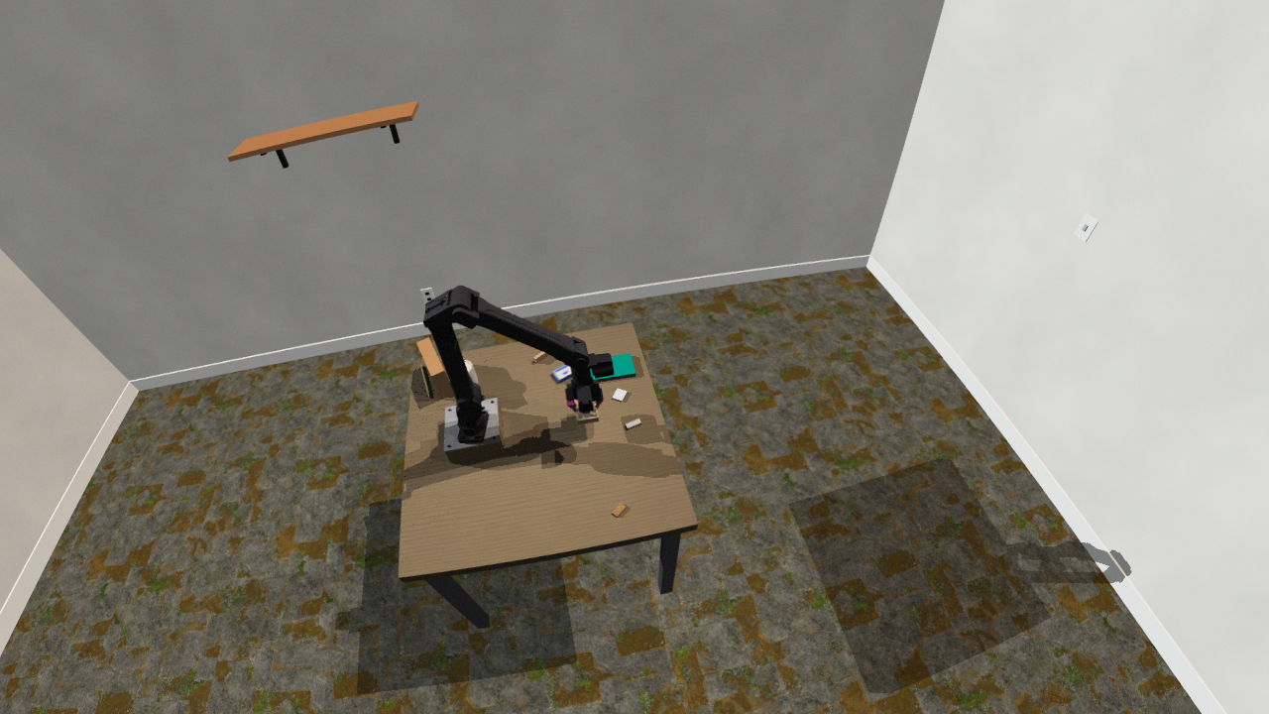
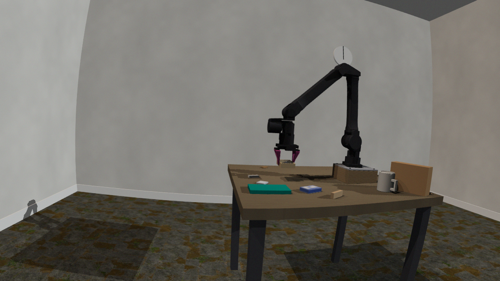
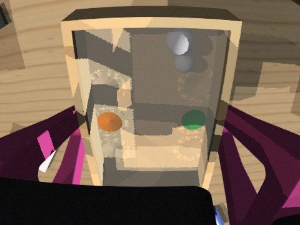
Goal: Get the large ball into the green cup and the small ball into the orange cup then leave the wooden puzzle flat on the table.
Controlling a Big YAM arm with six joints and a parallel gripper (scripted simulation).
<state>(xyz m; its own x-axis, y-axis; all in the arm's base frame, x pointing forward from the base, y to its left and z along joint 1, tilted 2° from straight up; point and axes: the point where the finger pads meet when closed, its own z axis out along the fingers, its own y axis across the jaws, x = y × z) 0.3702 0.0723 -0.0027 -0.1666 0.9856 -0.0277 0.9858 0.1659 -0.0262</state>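
The wooden puzzle is 10 mm below my hand. From my hand the other things lie so: white mug (470 mm behind, 190 mm to the left, 30 mm below); then wooden block (190 mm behind, 310 mm to the left, 70 mm below); then teal flat block (80 mm ahead, 240 mm to the left, 70 mm below).
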